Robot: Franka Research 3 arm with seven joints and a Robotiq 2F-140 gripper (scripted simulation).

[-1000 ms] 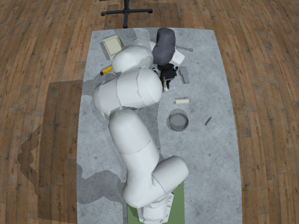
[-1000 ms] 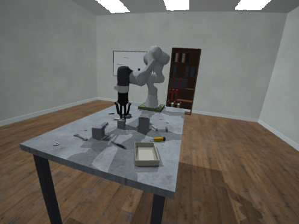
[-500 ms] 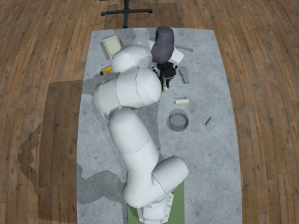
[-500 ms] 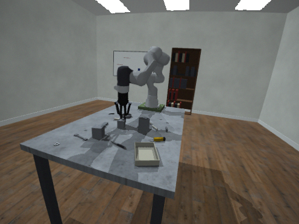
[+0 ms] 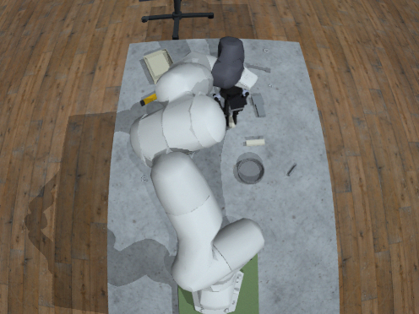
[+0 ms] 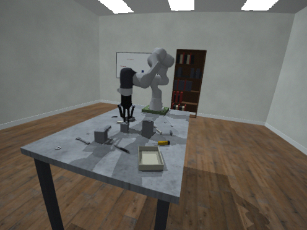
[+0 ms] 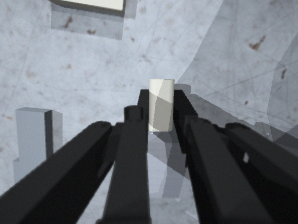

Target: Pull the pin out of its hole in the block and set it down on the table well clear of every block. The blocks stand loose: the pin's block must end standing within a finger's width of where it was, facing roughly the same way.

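Right now my hand is 40 mm short of the grey block, 10 mm to the right of it and 30 mm above it. The rest, counted from my hand: cream piece: 80 mm behind, 90 mm to the right, 50 mm below; wrench: 310 mm ahead, 130 mm to the right, 50 mm below; grey cup: 200 mm behind, 70 mm to the right, 50 mm below.
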